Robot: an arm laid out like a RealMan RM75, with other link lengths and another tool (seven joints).
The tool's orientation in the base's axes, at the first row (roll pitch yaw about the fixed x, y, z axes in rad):
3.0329, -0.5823, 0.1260
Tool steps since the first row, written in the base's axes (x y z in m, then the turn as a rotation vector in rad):
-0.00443, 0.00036, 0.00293, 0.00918, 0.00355, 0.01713
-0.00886, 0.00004, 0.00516, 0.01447, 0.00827, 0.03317
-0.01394, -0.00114, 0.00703, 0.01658, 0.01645, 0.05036
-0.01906, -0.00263, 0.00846, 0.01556, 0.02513, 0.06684
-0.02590, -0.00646, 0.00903, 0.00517, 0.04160, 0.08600
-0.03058, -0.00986, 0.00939, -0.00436, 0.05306, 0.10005
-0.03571, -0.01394, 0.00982, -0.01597, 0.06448, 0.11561
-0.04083, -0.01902, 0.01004, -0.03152, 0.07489, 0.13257
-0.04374, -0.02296, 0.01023, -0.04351, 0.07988, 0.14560
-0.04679, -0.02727, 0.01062, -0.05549, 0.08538, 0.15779
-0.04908, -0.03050, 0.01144, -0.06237, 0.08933, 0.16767
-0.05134, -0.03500, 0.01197, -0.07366, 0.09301, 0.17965
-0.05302, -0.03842, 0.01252, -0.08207, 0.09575, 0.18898
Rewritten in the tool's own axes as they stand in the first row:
-0.00202, -0.00038, -0.00491, 0.01740, -0.00137, -0.00926
-0.00450, -0.00015, -0.00921, 0.03110, -0.00426, -0.01982
-0.00780, 0.00085, -0.01354, 0.04316, -0.01069, -0.03323
-0.01142, 0.00213, -0.01752, 0.05229, -0.01789, -0.04782
-0.01717, 0.00553, -0.02165, 0.05595, -0.03321, -0.07015
-0.02121, 0.00864, -0.02441, 0.05698, -0.04395, -0.08756
-0.02565, 0.01239, -0.02747, 0.05711, -0.05465, -0.10738
-0.03031, 0.01713, -0.03030, 0.05465, -0.06448, -0.13051
-0.03303, 0.02087, -0.03192, 0.05240, -0.06905, -0.14819
-0.03579, 0.02498, -0.03377, 0.04976, -0.07420, -0.16518
-0.03758, 0.02812, -0.03560, 0.04991, -0.07768, -0.17737
-0.03963, 0.03249, -0.03712, 0.04753, -0.08099, -0.19373
-0.04108, 0.03583, -0.03838, 0.04598, -0.08342, -0.20626

